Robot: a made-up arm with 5 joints.
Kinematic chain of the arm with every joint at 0, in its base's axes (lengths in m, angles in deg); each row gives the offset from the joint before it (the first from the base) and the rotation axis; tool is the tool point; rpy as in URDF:
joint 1: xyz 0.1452 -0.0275 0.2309 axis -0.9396 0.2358 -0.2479
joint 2: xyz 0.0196 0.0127 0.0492 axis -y
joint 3: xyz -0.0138 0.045 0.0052 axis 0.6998 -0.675 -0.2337
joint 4: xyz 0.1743 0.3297 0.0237 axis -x
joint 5: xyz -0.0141 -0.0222 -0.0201 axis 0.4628 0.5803 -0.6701
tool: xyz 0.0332 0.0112 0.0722 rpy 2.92 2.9 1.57
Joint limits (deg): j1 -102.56..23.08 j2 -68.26..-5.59 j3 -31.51..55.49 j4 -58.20..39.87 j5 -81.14..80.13
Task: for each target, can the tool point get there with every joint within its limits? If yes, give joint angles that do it. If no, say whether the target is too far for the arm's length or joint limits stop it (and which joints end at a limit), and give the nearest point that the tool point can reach.
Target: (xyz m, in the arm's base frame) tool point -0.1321 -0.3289 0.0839
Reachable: no: joint limits stop it (at a limit: joint 1, joint 2, joint 3, joint 4) | nearest point 0.1185 -0.4045 0.4170 | short by 0.424 m
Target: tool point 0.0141 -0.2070 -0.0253
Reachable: no: joint limits stop it (at a limit: joint 1, joint 3, joint 5) | nearest point 0.1078 0.1923 -0.0246 | short by 0.410 m
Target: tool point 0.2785 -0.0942 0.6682
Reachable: yes | joints -61.53 -29.13 42.80 3.57 -24.39
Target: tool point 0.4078 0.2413 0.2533
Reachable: yes | joints -0.89 -42.83 25.03 -20.53 67.18
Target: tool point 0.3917 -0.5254 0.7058
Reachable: no: too far | nearest point 0.2957 -0.3601 0.5478 | short by 0.248 m
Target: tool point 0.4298 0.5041 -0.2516
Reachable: no: too far | nearest point 0.3179 0.3147 -0.0124 | short by 0.325 m
